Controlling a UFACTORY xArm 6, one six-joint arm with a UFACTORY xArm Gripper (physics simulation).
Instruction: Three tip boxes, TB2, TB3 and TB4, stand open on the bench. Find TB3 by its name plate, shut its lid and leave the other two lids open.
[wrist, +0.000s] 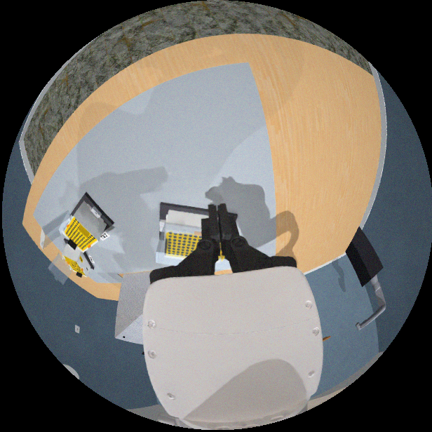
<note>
In view: my gripper (216, 215), a clear lid (176, 241) and a grey-blue mat (200, 138).
</note>
